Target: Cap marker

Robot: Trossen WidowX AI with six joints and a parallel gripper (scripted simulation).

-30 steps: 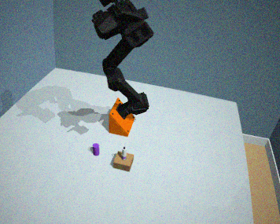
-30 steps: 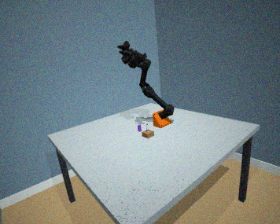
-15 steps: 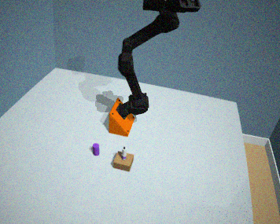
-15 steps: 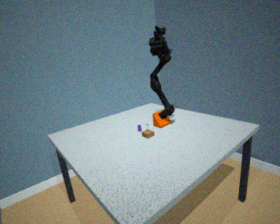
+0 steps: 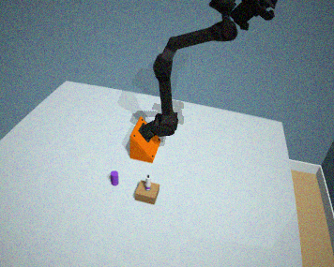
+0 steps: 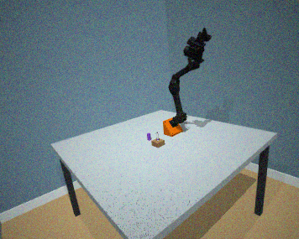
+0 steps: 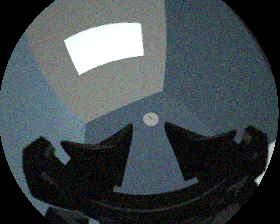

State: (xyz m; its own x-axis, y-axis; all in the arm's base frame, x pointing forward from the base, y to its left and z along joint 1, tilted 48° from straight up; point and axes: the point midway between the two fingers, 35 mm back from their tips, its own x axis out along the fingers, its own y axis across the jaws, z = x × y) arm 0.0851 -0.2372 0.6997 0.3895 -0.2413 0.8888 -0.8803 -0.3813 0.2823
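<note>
Now: the purple cap 16 cm ahead of my gripper tip, 42 cm to the right of it and 73 cm below it. From my gripper tip the other things lie so: holder block 17 cm ahead, 29 cm to the right, 74 cm below.
</note>
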